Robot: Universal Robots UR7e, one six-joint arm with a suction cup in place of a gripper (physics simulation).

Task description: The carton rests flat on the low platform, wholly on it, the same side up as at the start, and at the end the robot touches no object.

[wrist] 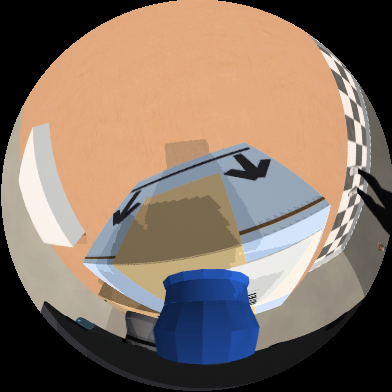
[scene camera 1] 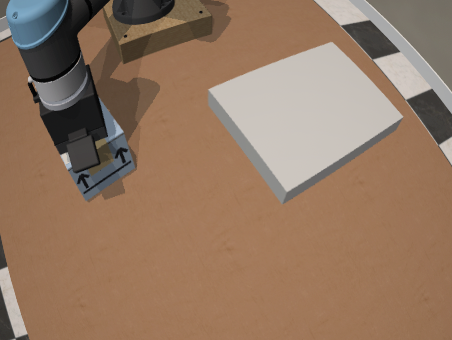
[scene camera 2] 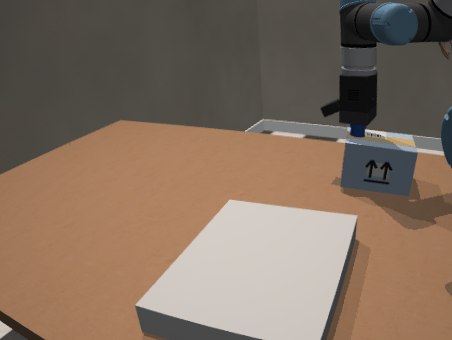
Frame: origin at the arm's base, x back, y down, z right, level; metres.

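Where they show: hand, tool point: [wrist: 207,267] [scene camera 2: 357,140]; arm's base, link origin: [wrist: 149,319] [scene camera 1: 143,6].
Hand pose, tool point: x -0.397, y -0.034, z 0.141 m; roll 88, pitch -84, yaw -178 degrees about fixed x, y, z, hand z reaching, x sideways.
Each offset is from my tool point to the centre of the thing. Level surfaces: height alone.
The light-blue carton {dx +0.046, dy +0.043, dz +0.012 m} [scene camera 1: 107,172] [scene camera 2: 378,167] [wrist: 280,185] with yellow tape and black up-arrows is at the left in scene camera 1 and at the right in scene camera 2. My gripper [scene camera 2: 357,133] [wrist: 206,280], a blue suction cup, is pressed on the carton's top near one edge and holds it. The cup is hidden in scene camera 1. The carton appears slightly tilted, arrows upward, and close to the table; how much of its underside touches cannot be told. The low platform {dx +0.027, dy +0.076, dz -0.414 m} [scene camera 1: 305,110] [scene camera 2: 260,265] [wrist: 42,195] is a pale flat slab, apart from the carton.
The brown table {dy +0.100 m} [scene camera 1: 200,260] [scene camera 2: 150,175] [wrist: 175,65] bears everything. The wooden block [scene camera 1: 165,35] under the robot's base stands behind the carton in scene camera 1. A checkered floor [scene camera 1: 400,75] with a pale rim lies beyond the table edge.
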